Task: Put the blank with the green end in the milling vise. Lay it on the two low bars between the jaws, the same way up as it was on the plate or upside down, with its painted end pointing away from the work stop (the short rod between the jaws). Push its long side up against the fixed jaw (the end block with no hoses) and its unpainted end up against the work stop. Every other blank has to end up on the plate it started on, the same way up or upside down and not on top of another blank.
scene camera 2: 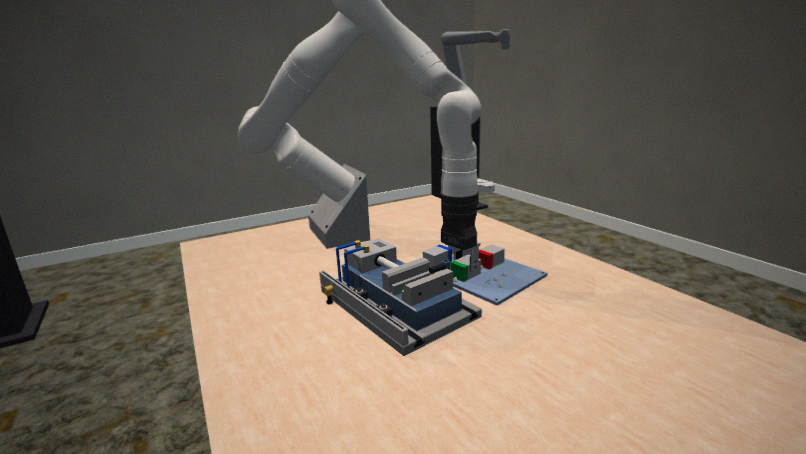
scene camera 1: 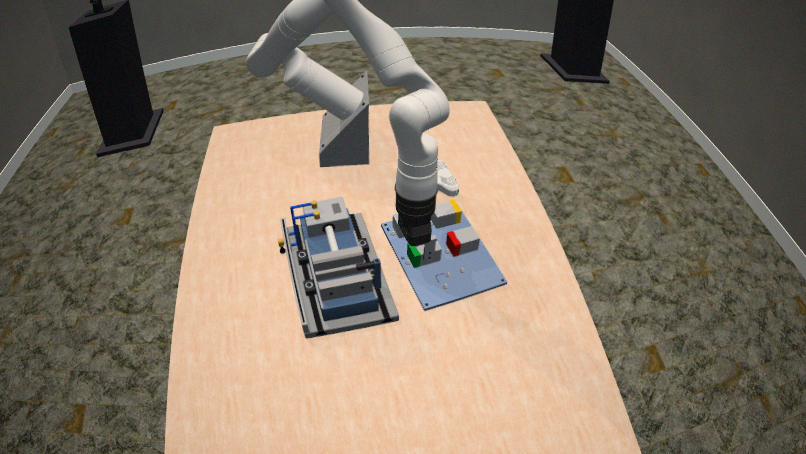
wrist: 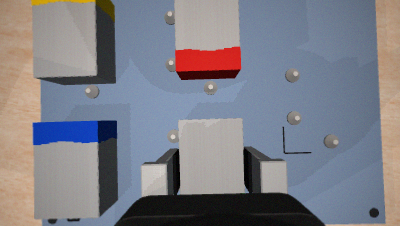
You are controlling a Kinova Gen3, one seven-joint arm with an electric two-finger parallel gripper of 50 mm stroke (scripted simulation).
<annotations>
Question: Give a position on a red-ended blank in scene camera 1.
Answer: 465, 240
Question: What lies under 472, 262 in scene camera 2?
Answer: The gripper.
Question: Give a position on a blue-ended blank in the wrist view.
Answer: At 75, 163
</annotations>
